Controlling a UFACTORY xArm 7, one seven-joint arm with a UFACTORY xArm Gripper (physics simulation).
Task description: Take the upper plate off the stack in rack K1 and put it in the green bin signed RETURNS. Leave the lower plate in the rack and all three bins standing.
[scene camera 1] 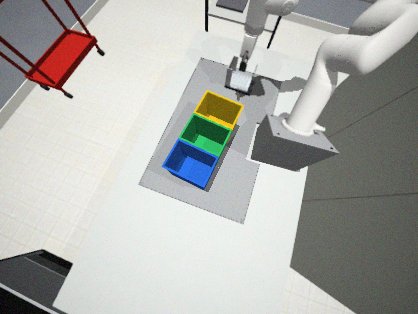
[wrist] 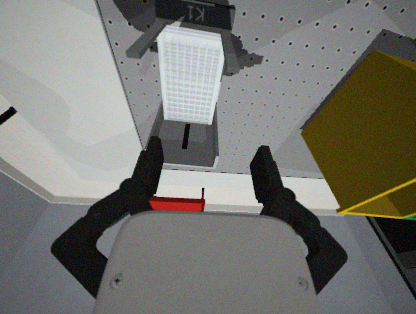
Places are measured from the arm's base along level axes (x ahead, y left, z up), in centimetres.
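Where they show: gripper, between the fingertips: (scene camera 1: 244, 64) (wrist: 209, 151); arm's base, origin of its link: (scene camera 1: 296, 128).
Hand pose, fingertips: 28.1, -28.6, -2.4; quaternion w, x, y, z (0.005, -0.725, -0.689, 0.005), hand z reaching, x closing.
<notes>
Things, the pixels of their top centre, and the offset from my fingertips, as dx, dy, dz. Level surfaces: height alone.
- white gridded upper plate, centre of its top: (wrist: 189, 88) (scene camera 1: 239, 78) +0.6, -2.8, -12.7
- green bin, centre of its top: (scene camera 1: 205, 133) +6.5, +41.6, +0.5
- yellow bin, centre of its top: (scene camera 1: 219, 108) +4.6, +28.6, +0.5
- blue bin, centre of its top: (scene camera 1: 190, 161) +8.4, +54.5, +0.5
- grey perforated board, height of its surface: dz -17.4
The white gridded upper plate (scene camera 1: 241, 81) (wrist: 191, 77) sits in the dark grey rack K1 (scene camera 1: 239, 91) (wrist: 200, 151). The rack's label stands at its far end in the wrist view. Thin layered edges show at the plate's far end; the lower plate cannot be told apart clearly. My gripper (scene camera 1: 243, 65) (wrist: 209, 151) is open and empty, above the rack's area. In the wrist view its fingertips show nearer the camera than the plate, one left and one right of the rack's near end. The green bin (scene camera 1: 205, 131) stands upright in the middle of the bin row; its sign is not readable.
The yellow bin (scene camera 1: 218, 107) (wrist: 360, 130) stands between the green bin and the rack. The blue bin (scene camera 1: 192, 162) stands on the green bin's other side. All stand on a grey perforated board (scene camera 1: 225, 202) (wrist: 280, 95). A red cart (scene camera 1: 62, 57) (wrist: 177, 204) stands on the floor beyond the table.
</notes>
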